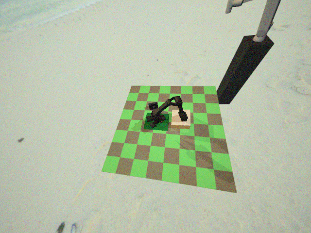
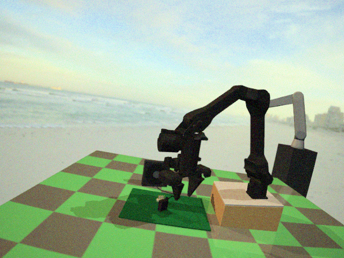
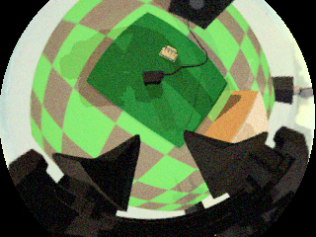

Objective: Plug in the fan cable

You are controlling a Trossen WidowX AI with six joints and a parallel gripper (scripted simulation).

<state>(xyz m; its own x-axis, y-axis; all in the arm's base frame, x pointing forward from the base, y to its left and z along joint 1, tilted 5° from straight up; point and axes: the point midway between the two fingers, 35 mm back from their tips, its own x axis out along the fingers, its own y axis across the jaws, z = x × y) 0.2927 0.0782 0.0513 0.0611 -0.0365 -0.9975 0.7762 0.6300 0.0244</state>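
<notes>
The dark fan plug is 60 mm ahead of my gripper tip, 60 mm to the right of it and 70 mm below it. From my gripper tip the other things lie so: black fan (90 mm ahead, 280 mm to the right, 30 mm below); dark green board (40 mm ahead, 90 mm to the right, 100 mm below); four-pin fan header (60 mm ahead, 140 mm to the right, 90 mm below).
</notes>
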